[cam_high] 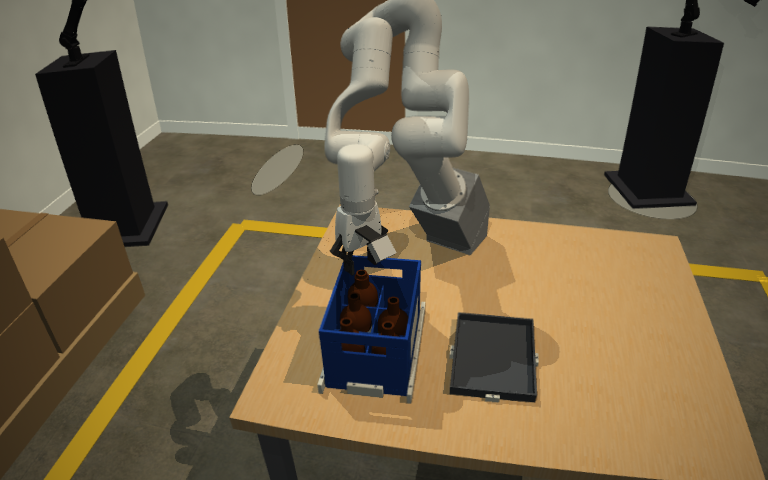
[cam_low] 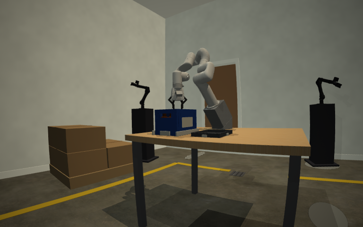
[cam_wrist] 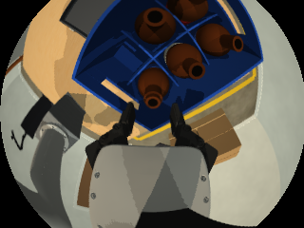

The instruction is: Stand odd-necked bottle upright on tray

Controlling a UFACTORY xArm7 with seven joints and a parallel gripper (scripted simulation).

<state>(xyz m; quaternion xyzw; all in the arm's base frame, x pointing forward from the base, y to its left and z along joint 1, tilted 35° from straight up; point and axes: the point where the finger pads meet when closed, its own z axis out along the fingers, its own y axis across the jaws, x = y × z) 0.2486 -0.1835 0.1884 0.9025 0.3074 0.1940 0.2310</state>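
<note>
My gripper is now 11 cm above the brown bottle. Also, from my hand: glass bottle (11 cm below, 8 cm ahead, 2 cm to the right); then dark tray (30 cm to the left, 18 cm below, 15 cm ahead); then blue crate (11 cm below, 9 cm ahead, 2 cm to the left).
</note>
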